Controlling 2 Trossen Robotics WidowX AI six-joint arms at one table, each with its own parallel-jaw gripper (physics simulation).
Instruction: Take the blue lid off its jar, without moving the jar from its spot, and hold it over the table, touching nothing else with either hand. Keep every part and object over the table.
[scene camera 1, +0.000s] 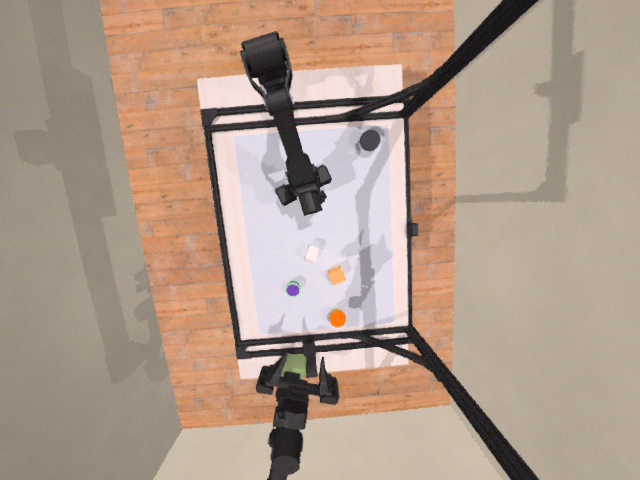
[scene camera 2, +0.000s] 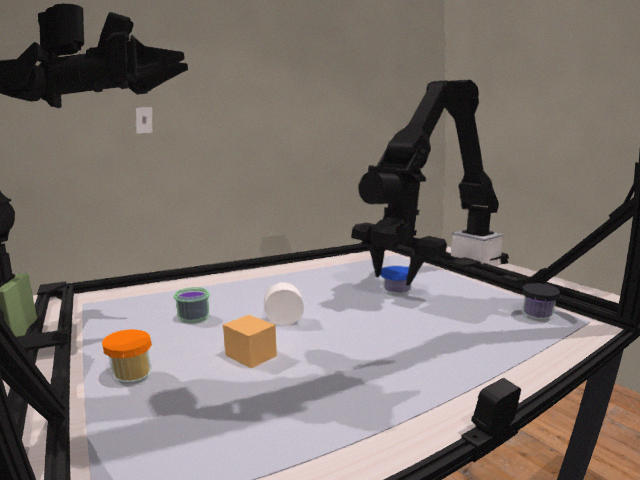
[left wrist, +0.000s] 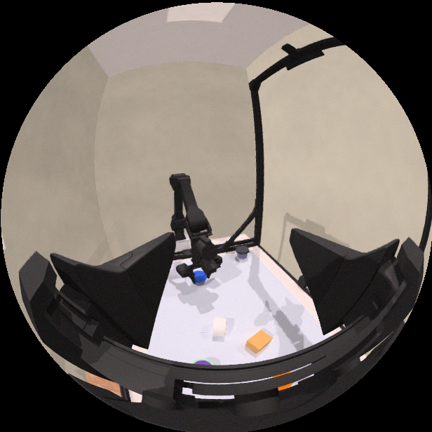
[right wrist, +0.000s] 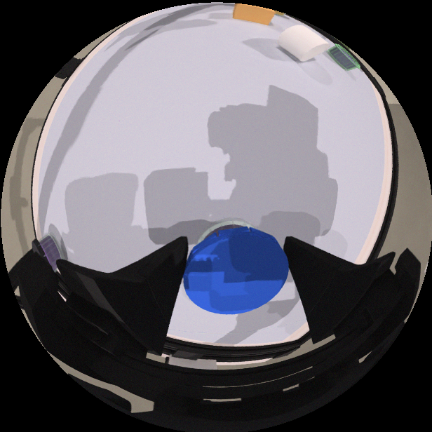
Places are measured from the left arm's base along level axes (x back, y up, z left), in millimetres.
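Where they show: left gripper, fingertip midpoint: (scene camera 1: 305, 354) (scene camera 2: 186, 61); right gripper, fingertip midpoint: (scene camera 2: 392, 280); right arm's base, origin of the base link: (scene camera 1: 275, 84) (scene camera 2: 478, 233).
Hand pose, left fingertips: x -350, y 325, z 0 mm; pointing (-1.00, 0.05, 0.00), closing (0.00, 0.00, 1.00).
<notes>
After its pixels a point has its place.
The blue lid (scene camera 2: 395, 272) @[x -735, y -56, z 98 mm] (left wrist: 199, 276) (right wrist: 236, 280) sits at the top of its short clear jar (scene camera 2: 397, 285) @[x -734, y -78, z 81 mm], which has dark purple contents and stands on the mat. Part of the jar's pale rim shows past the lid in the right wrist view; whether a small gap parts lid and jar is unclear. My right gripper (scene camera 2: 394, 279) @[x -729, y -73, z 96 mm] (right wrist: 238, 243) points down and is shut on the blue lid, a finger at each side. In scene camera 1 the arm hides lid and jar. My left gripper (scene camera 1: 305, 358) @[x -350, y 325, z 0 mm] (scene camera 2: 185, 60) @[x -350, y 325, z 0 mm] (left wrist: 234, 237) is open and empty, high up near the table's lower end.
A black-lidded jar (scene camera 1: 369, 140) (scene camera 2: 539, 302), a white cylinder (scene camera 1: 311, 253) @[x -504, y -38, z 20 mm] (scene camera 2: 283, 304) @[x -494, y -64, z 1 mm], an orange block (scene camera 1: 336, 275) @[x -435, y -53, z -92 mm] (scene camera 2: 249, 341) @[x -426, y -61, z -132 mm], a green-rimmed jar (scene camera 1: 293, 289) @[x -343, y -62, z 60 mm] (scene camera 2: 192, 306) @[x -342, y -69, z 32 mm] and an orange-lidded jar (scene camera 1: 337, 318) @[x -265, y -46, z -133 mm] (scene camera 2: 127, 356) @[x -267, y -55, z -168 mm] stand on the mat. A black frame (scene camera 1: 219, 232) @[x -503, y -86, z 383 mm] surrounds it.
</notes>
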